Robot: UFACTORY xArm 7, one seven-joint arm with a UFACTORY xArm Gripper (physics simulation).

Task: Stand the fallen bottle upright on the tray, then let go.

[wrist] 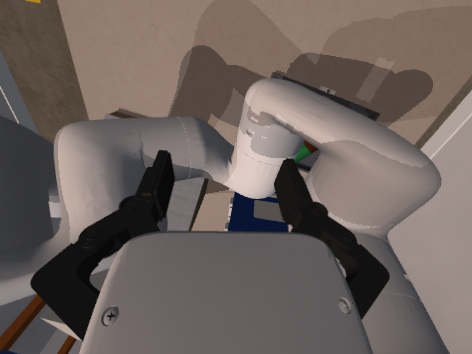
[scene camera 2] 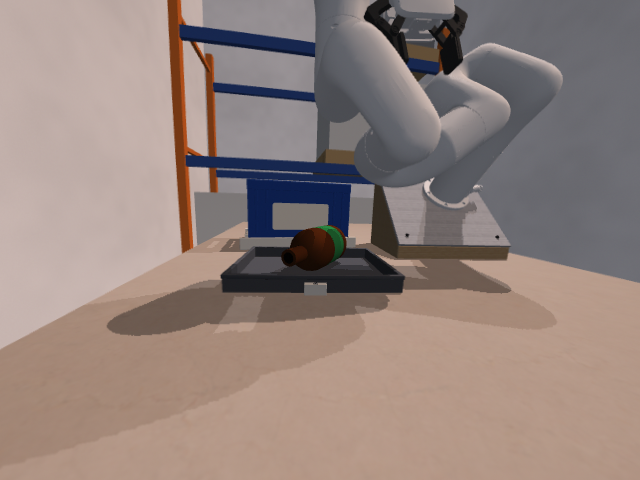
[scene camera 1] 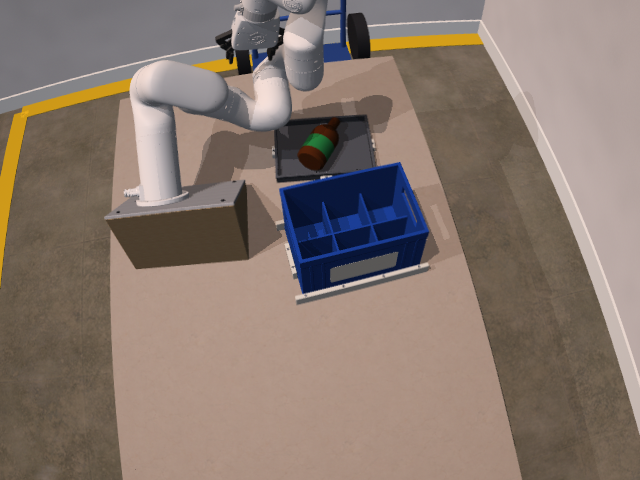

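Where they show: gripper, fingertip midpoint: (wrist: pixel 227 168) (scene camera 2: pixel 428 69) (scene camera 1: pixel 249 58); arm's base at its link origin: (scene camera 2: pixel 444 194) (scene camera 1: pixel 162 200).
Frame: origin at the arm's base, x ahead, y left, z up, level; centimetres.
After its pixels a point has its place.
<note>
A brown bottle (scene camera 1: pixel 318 145) @(y 13.6, x 38.2, z -8.1 cm) (scene camera 2: pixel 314 249) @(y 22.1, x 40.6, z -10.9 cm) with a green label lies on its side in a shallow dark tray (scene camera 1: pixel 277 157) @(y 16.1, x 27.9, z -13.3 cm) (scene camera 2: pixel 258 284) @(y 26.5, x 48.9, z -14.7 cm). Its neck points to the tray's back right in scene camera 1 and to the front left in scene camera 2. In the wrist view, a small part of the bottle (wrist: pixel 303 154) @(y 15.1, x 39.6, z -8.2 cm) and of the tray's rim (wrist: pixel 367 112) @(y 25.4, x 52.2, z -15.3 cm) shows past the arm, which hides the rest. My gripper (scene camera 1: pixel 250 57) @(y 23.7, x 24.7, z 16.5 cm) (scene camera 2: pixel 427 63) @(y 23.7, x 24.7, z 16.5 cm) (wrist: pixel 227 168) @(y 23.7, x 24.7, z 16.5 cm) is open and empty. It is high up, well above the bottle and off to its left in scene camera 1.
A blue crate (scene camera 1: pixel 314 273) @(y -22.3, x 30.5, z -4.5 cm) (scene camera 2: pixel 258 211) @(y -2.5, x 51.1, z -6.2 cm) (wrist: pixel 242 215) @(y -3.9, x 29.6, z -4.0 cm) with dividers stands close beside the tray. The arm's base block (scene camera 1: pixel 191 237) @(y -9.1, x 5.6, z -3.2 cm) is to the crate's left in scene camera 1. The arm's bent links hang between gripper and tray. A rack (scene camera 2: pixel 180 129) stands behind in scene camera 2.
</note>
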